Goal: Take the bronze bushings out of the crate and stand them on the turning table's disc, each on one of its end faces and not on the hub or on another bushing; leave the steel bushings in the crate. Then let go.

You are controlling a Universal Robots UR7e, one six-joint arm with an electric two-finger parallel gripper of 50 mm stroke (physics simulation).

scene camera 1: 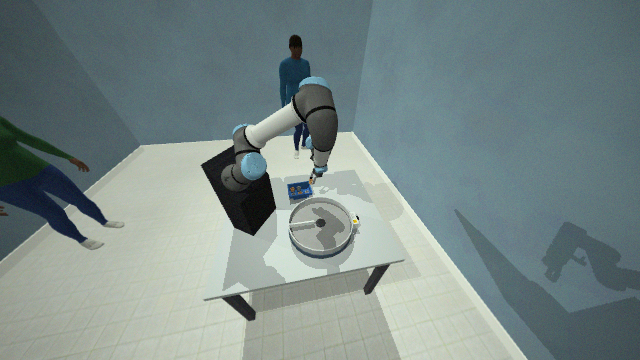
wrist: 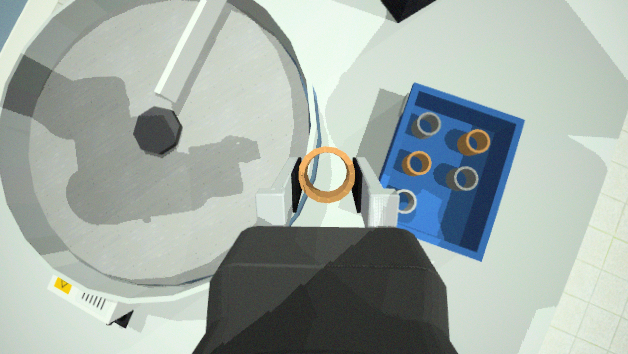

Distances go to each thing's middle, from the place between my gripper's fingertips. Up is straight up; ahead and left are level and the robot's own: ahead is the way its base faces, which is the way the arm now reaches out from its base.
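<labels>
I find the blue crate [wrist: 460, 221] 13 cm to the left of my hand, 8 cm behind it and 19 cm below it. The turning table disc [wrist: 143, 189] sits 23 cm to the right of my hand and 2 cm ahead of it, and it is 16 cm below it.
</labels>
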